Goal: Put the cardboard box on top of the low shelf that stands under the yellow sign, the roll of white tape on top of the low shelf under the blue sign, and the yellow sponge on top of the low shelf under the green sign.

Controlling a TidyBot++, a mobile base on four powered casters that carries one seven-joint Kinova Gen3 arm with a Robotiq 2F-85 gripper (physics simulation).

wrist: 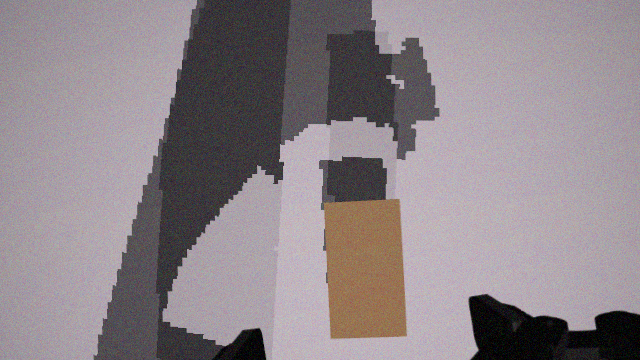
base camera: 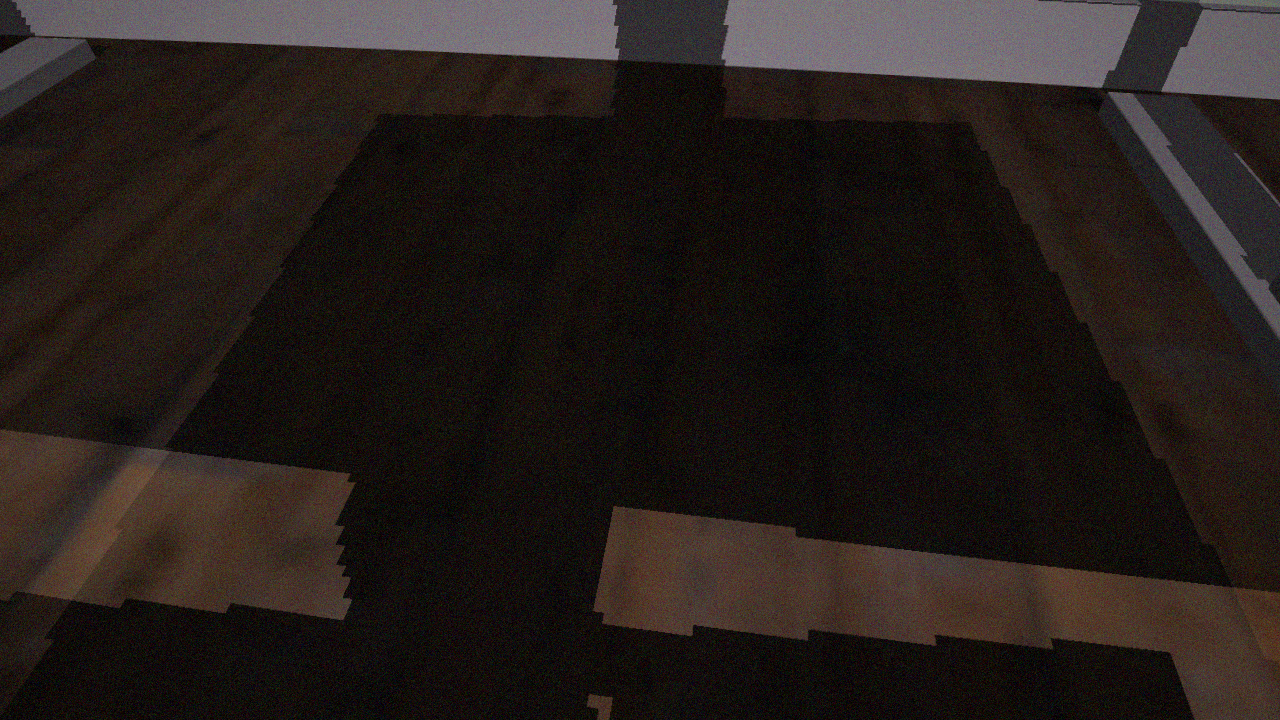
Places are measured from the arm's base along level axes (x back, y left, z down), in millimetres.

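Pixels of known places: gripper, fingertip midpoint: (wrist: 367, 337).
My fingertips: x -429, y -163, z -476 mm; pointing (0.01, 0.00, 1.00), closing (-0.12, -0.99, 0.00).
Note:
Behind a point stands the place of what it marks.
The cardboard box (wrist: 366, 270) @(z -384, x -439, y -168 mm) is a plain tan block. In the wrist view it stands right of the lower middle on a pale surface, its long sides running nearly straight up and down the picture. My gripper (wrist: 367, 337) @(z -476, x -429, y -163 mm) is open and empty. Its two black fingertips show at the bottom edge of the wrist view, one on each side of the box and apart from it. How high they are above the box I cannot tell. The white tape, the yellow sponge, the low shelves and the coloured signs do not show in either view.
Dark jagged shadows fall across the pale surface (wrist: 525, 150) @(z -324, x -521, y -307 mm) left of and above the box. In the base view a dark wooden floor (base camera: 223, 223) @(z 397, x -587, y 387 mm) runs to a pale upright panel (base camera: 358, 26) @(z 370, x -956, y 383 mm). Pale bars stand at the right (base camera: 1181, 214) @(z 381, x -605, y -424 mm) and the upper left (base camera: 44, 67) @(z 375, x -854, y 721 mm).

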